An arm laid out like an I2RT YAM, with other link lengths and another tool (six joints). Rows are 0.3 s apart.
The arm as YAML. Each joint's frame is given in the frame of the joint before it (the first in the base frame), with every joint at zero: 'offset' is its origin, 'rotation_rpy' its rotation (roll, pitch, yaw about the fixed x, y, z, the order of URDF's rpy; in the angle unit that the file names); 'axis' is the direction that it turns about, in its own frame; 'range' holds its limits. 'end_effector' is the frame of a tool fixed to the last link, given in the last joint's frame.
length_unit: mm
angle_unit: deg
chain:
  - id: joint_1
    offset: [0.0, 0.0, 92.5]
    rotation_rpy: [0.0, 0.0, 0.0]
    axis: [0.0, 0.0, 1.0]
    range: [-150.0, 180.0]
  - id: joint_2
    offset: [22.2, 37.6, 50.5]
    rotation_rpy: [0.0, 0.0, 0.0]
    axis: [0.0, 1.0, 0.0]
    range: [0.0, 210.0]
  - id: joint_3
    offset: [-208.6, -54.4, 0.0]
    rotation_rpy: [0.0, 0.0, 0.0]
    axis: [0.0, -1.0, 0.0]
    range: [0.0, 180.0]
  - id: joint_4
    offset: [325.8, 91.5, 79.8]
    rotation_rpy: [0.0, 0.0, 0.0]
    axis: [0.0, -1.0, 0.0]
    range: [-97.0, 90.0]
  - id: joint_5
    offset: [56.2, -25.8, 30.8]
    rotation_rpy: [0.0, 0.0, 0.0]
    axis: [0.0, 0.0, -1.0]
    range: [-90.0, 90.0]
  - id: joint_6
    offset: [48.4, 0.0, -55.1]
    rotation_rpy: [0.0, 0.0, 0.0]
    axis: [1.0, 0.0, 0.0]
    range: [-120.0, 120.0]
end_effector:
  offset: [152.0, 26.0, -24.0]
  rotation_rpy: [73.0, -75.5, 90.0]
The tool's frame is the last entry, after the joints.
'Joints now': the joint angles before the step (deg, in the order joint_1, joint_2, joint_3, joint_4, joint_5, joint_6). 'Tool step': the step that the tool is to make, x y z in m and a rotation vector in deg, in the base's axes. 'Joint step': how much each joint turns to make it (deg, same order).
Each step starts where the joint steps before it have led.
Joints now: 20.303, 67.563, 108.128, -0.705, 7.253, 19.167
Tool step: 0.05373, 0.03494, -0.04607, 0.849, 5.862, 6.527
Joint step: 0.082, 4.493, -3.780, 2.471, -3.448, 6.165
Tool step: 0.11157, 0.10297, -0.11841, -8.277, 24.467, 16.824
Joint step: 0.621, 31.997, 29.036, -22.604, -14.671, 6.662
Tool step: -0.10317, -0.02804, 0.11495, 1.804, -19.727, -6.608
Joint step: 5.586, -15.576, -7.036, 9.331, 9.668, -9.662
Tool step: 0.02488, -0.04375, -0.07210, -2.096, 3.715, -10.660
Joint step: -3.139, -15.361, -26.372, 6.884, 6.721, -3.394
